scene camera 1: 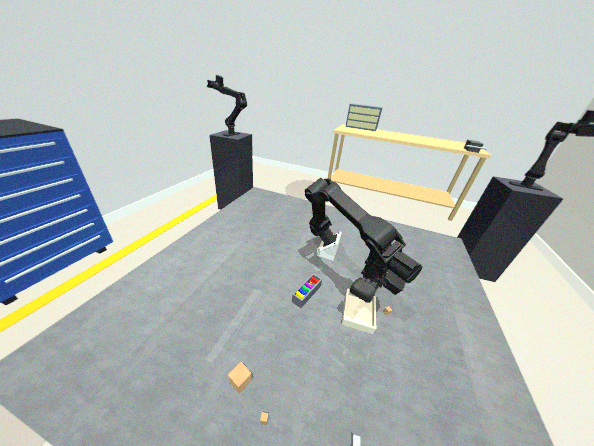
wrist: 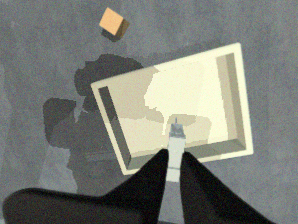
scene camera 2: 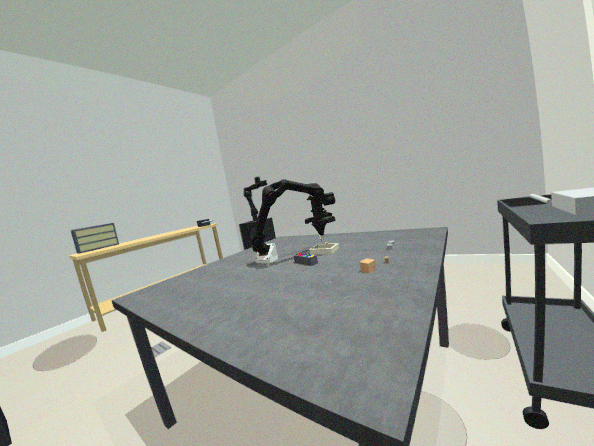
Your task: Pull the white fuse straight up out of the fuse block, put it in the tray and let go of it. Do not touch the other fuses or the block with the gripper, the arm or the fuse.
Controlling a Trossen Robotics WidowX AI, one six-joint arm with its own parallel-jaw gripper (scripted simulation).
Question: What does my gripper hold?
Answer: A white fuse.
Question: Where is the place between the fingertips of my gripper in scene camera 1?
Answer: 364, 294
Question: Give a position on a white fuse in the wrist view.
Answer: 177, 139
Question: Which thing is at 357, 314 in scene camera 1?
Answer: A tray.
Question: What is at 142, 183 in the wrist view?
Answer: My gripper.
